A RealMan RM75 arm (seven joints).
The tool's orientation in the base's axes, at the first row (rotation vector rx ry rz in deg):
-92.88 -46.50 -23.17
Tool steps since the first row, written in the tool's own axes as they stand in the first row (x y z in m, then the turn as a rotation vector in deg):
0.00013 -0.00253 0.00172 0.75 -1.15 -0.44
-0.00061 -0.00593 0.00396 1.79 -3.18 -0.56
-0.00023 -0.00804 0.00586 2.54 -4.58 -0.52
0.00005 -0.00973 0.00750 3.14 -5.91 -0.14
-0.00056 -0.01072 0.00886 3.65 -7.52 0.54
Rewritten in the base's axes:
-0.00198 0.00178 0.00151 -0.20 -0.17 1.42
-0.00526 0.00385 0.00296 -0.88 0.08 3.58
-0.00680 0.00586 0.00430 -1.34 0.39 5.07
-0.00807 0.00758 0.00533 -1.92 0.97 6.34
-0.00943 0.00875 0.00533 -2.81 1.83 7.68

